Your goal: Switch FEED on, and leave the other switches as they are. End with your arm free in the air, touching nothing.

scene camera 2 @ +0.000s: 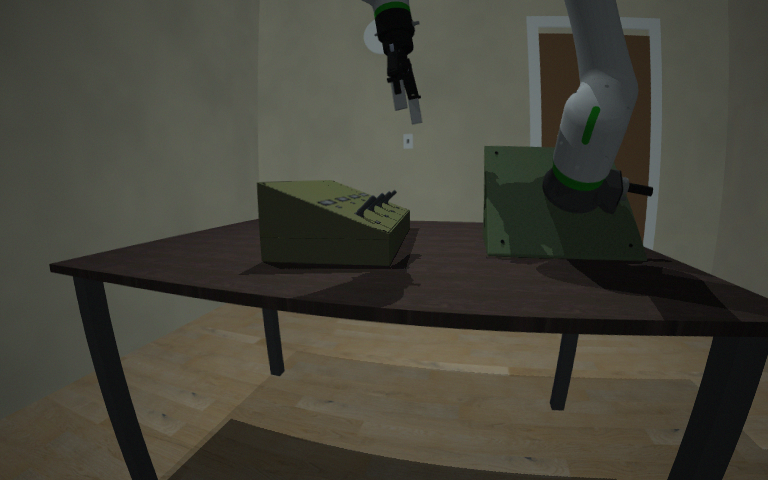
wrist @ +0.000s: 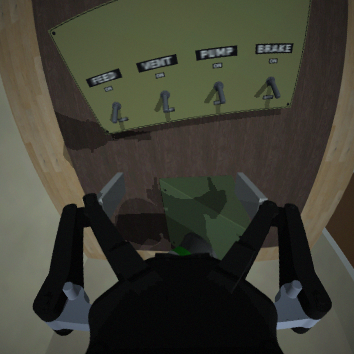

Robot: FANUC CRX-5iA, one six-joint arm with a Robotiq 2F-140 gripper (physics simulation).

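Frame: origin at the arm's base, x right, y ahead, z up, level; metres.
Where they show: gripper, fingertip midpoint: (scene camera 2: 409, 116) (wrist: 179, 182); arm's base, link origin: (scene camera 2: 572, 189) (wrist: 200, 249).
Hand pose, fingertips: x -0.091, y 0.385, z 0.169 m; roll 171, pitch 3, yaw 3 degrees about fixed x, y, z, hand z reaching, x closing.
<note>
Each offset is from my fingertips to the top centre of the thing. Level surfaces: height alone.
The olive switch box (scene camera 2: 322, 232) (wrist: 175, 27) stands on the table with its sloping panel up. In the wrist view its switches from left to right are FEED {dx -0.162, dy +0.040, dz -0.183 m} (wrist: 115, 113), VENT {dx -0.045, dy +0.068, dz -0.183 m} (wrist: 166, 102), PUMP {dx +0.071, dy +0.097, dz -0.183 m} (wrist: 220, 93) and BRAKE {dx +0.188, dy +0.125, dz -0.183 m} (wrist: 273, 88). All four levers lean towards the panel's lower edge, away from their ON marks. In the scene view the FEED lever (scene camera 2: 366, 205) is the nearest one. My gripper (scene camera 2: 407, 113) (wrist: 179, 182) is open and empty, pointing down in the air, well above the panel's low edge and touching nothing.
A green slanted block (scene camera 2: 515, 209) (wrist: 192, 205) stands on the dark table {dz -0.310 m} (scene camera 2: 203, 271) (wrist: 165, 155), on the robot's side of the box. The arm's thick white link (scene camera 2: 594, 130) comes down in front of it. A wall and a door (scene camera 2: 637, 113) are behind.
</note>
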